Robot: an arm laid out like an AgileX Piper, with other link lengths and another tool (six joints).
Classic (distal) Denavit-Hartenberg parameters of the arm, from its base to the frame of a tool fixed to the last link. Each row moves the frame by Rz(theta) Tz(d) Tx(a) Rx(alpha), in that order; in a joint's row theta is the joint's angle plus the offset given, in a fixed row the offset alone. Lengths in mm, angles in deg.
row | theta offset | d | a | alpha
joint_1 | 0 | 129.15 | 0 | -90
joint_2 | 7.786 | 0 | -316.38 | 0
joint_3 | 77.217 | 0 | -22.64 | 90
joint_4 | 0 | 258.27 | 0 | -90
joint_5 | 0 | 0 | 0 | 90
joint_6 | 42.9 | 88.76 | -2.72 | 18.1
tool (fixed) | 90 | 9.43 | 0 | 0
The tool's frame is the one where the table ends.
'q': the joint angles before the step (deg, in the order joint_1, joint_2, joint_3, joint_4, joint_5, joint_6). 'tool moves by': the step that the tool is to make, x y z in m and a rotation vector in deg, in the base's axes. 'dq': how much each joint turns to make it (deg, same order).
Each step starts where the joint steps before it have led.
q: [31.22, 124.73, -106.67, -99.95, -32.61, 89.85]
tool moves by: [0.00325, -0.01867, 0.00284, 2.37, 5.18, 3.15]
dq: [-2.96, -0.50, 0.25, 0.01, -7.50, 3.89]
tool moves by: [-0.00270, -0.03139, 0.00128, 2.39, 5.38, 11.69]
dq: [-5.14, 0.00, 0.00, 0.00, -17.80, 1.00]
